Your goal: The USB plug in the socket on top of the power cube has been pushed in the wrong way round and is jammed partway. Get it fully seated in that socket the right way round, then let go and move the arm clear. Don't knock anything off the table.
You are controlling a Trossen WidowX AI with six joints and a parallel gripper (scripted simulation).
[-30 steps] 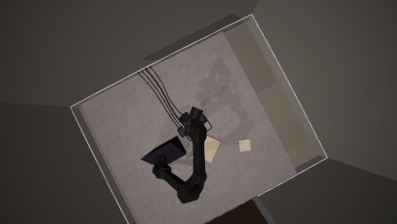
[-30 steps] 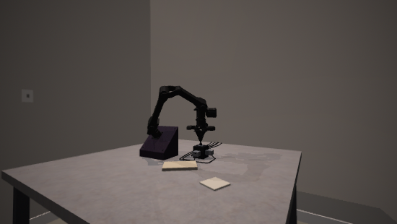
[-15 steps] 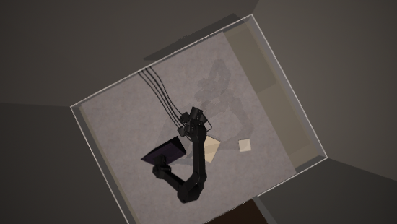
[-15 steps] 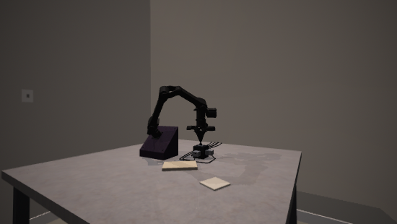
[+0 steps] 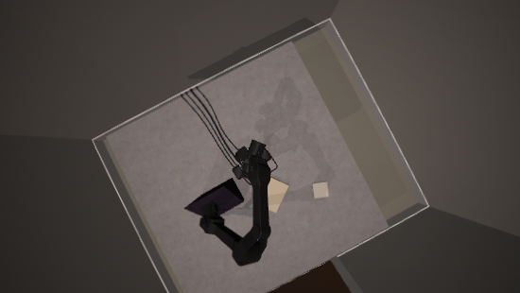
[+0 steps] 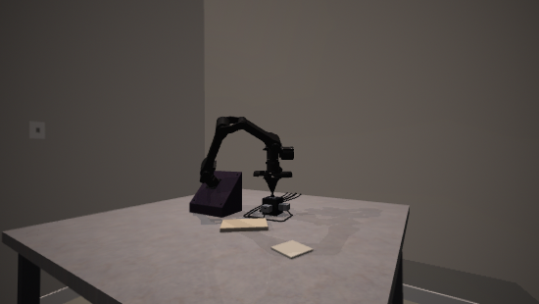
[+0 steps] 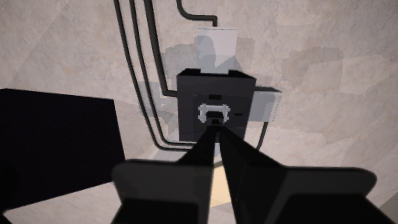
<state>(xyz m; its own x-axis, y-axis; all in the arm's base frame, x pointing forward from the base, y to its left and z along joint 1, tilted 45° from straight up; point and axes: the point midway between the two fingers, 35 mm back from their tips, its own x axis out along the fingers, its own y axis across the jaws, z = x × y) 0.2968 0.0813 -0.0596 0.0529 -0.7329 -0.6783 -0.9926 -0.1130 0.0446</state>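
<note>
Right now my gripper tip is 20 mm above the dark USB plug. The rest, counted from my gripper tip: tan slab: 10 mm ahead, 240 mm to the right, 100 mm below; USB socket: 40 mm below; tan square tile: 280 mm ahead, 340 mm to the right, 100 mm below.
</note>
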